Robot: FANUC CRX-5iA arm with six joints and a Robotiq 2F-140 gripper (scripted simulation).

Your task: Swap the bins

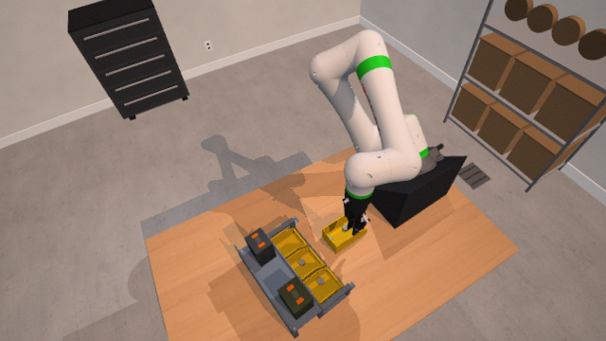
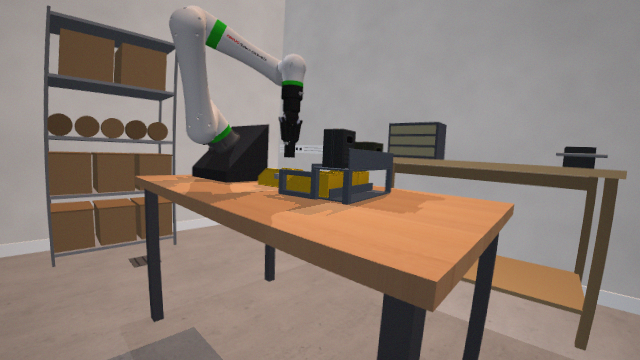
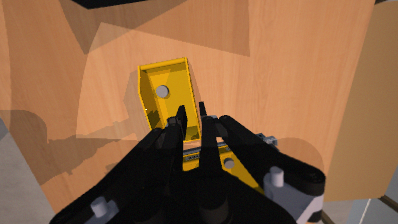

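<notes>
Right now my hand is 30 mm past the grey round part, 70 mm to the left of it and 150 mm above it. The rest, counted from my hand: grey shelf (270 mm ahead, 20 mm to the right, 90 mm below).
</notes>
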